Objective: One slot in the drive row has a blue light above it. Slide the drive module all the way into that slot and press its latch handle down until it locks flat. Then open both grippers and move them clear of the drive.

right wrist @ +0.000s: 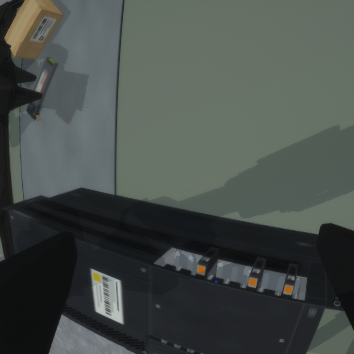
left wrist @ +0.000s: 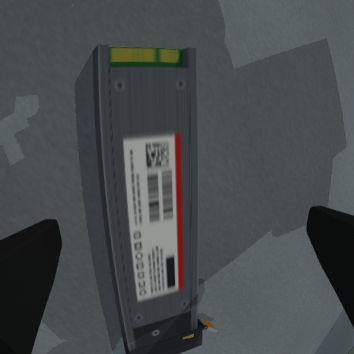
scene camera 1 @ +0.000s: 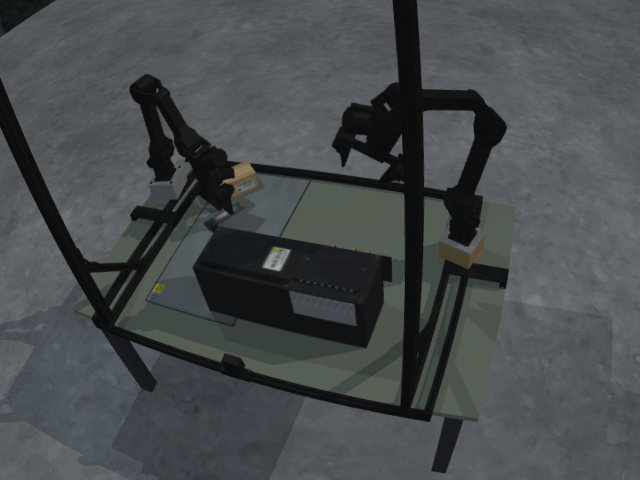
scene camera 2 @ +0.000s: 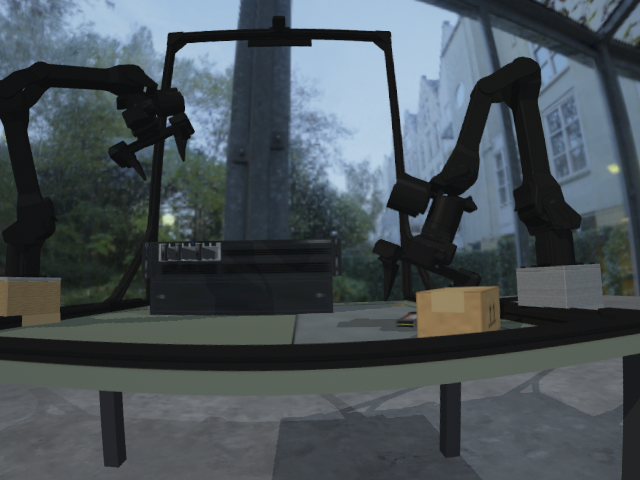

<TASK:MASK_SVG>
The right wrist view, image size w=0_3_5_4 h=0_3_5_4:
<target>right gripper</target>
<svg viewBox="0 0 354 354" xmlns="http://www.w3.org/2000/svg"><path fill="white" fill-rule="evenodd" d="M72 232L61 231L0 261L0 354L48 354L69 293L77 259L77 250ZM322 223L318 231L316 249L327 277L354 331L354 230L334 223Z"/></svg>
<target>cardboard box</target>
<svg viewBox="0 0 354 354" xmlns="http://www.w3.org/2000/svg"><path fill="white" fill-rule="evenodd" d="M51 0L23 1L4 36L6 43L11 45L10 50L14 57L37 58L50 34L63 16Z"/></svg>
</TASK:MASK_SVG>
